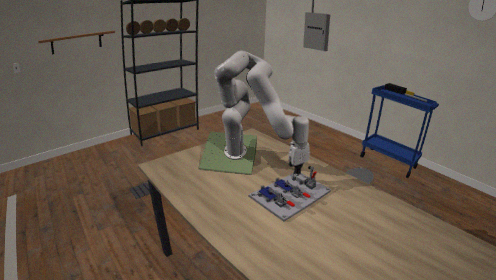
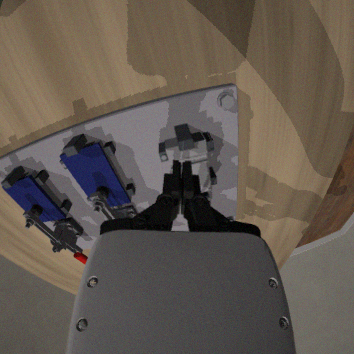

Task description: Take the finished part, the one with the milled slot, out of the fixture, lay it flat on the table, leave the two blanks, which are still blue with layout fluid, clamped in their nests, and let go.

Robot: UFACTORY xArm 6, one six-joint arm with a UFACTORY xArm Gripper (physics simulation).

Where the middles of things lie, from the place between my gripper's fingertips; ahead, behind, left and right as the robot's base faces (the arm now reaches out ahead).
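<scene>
Relative to the finished part (image 2: 199, 163), my hand is 1 cm short of it, 1 cm to the right of it and 3 cm above it. The grey fixture plate (image 1: 302, 202) is 7 cm ahead of my hand, 9 cm to the right of it and 5 cm below it.
</scene>
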